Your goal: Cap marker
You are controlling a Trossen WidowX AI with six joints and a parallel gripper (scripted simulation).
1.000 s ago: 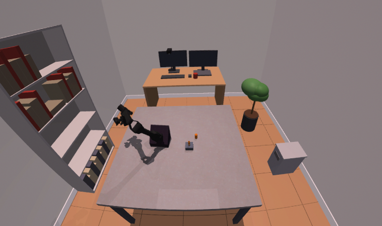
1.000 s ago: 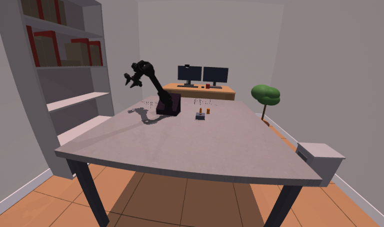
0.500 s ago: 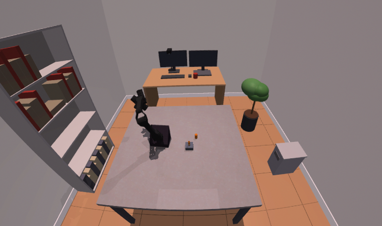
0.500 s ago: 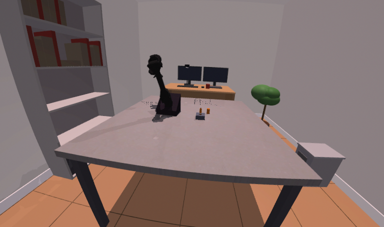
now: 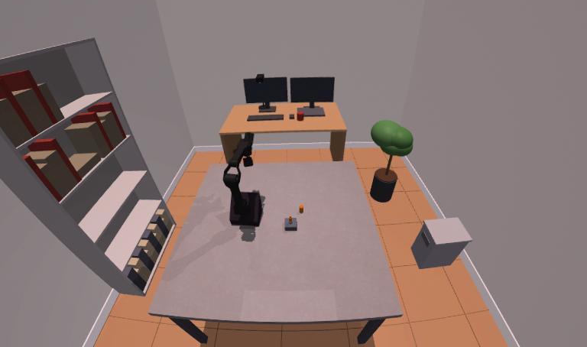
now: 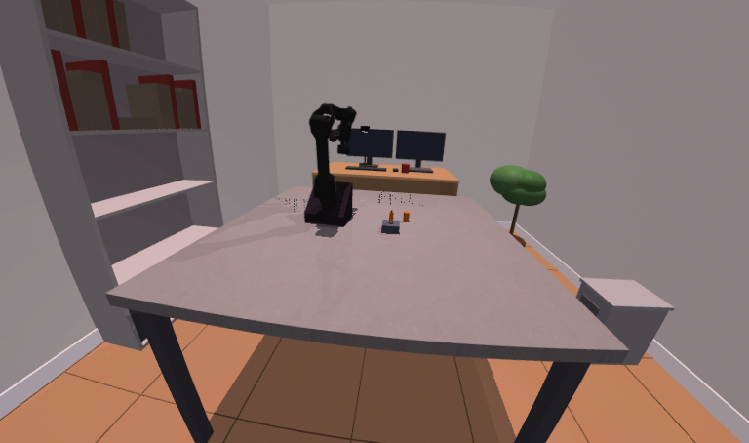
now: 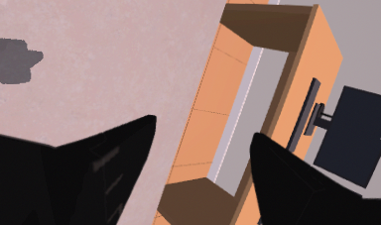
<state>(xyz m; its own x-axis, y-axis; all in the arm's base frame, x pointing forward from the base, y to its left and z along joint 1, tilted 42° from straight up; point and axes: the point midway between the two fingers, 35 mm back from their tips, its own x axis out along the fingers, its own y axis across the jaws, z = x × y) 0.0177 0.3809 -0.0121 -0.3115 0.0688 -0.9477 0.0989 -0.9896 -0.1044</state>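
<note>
My gripper tip is now 380 mm short of the orange cap, 250 mm to the left of it and 290 mm above it. The rest, counted from my gripper tip: holder block (300 mm ahead, 370 mm to the right, 300 mm below).
</note>
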